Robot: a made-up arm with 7 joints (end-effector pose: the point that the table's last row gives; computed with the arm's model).
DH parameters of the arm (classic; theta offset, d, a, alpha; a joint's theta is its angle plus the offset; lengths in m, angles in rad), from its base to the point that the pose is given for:
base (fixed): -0.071 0 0 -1.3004
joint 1: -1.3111 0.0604 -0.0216 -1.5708
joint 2: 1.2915 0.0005 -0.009 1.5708
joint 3: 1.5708 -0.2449 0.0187 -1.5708
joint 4: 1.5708 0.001 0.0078 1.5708
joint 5: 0 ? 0.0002 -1.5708
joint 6: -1.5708 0 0.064 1.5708
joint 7: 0 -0.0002 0 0
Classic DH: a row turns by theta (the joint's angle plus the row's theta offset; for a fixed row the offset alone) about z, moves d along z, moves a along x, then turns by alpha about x.
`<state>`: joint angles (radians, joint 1 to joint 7).
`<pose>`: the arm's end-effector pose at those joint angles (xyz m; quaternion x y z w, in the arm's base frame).
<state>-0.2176 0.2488 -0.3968 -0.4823 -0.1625 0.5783 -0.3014</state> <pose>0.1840 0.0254 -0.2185 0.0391 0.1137 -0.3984 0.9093</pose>
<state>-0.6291 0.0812 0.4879 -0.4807 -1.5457 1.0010 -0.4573</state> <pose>0.2475 0.0825 -0.0982 -0.4341 -0.1394 -0.6052 0.6526</pose>
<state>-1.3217 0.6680 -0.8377 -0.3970 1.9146 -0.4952 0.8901</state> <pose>0.2785 -0.0321 -0.0259 -0.4290 0.8994 0.0494 0.0673</pose>
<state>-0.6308 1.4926 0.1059 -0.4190 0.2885 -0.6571 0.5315</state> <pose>0.2003 0.1740 0.0675 0.5415 -0.6975 -0.1109 0.4560</pose>
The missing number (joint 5, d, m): 0.1383
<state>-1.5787 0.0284 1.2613 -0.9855 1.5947 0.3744 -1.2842</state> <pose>0.1511 0.1671 0.0311 0.1023 -0.0905 0.4314 0.8918</pose>
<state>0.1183 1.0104 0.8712 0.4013 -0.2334 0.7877 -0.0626</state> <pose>0.0631 0.4456 -0.1182 0.1457 0.3909 0.4756 0.7744</pose>
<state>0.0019 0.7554 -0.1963 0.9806 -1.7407 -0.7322 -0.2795</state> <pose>0.0428 0.3652 -0.3008 -0.1366 0.0159 0.4241 0.8951</pose>
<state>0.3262 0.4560 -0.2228 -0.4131 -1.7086 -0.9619 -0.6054</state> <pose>0.0607 0.1785 -0.2360 -0.4852 -0.3410 0.0294 0.8046</pose>
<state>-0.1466 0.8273 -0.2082 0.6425 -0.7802 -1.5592 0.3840</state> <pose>0.1495 0.2915 -0.2079 0.0612 -0.4312 0.2194 0.8730</pose>
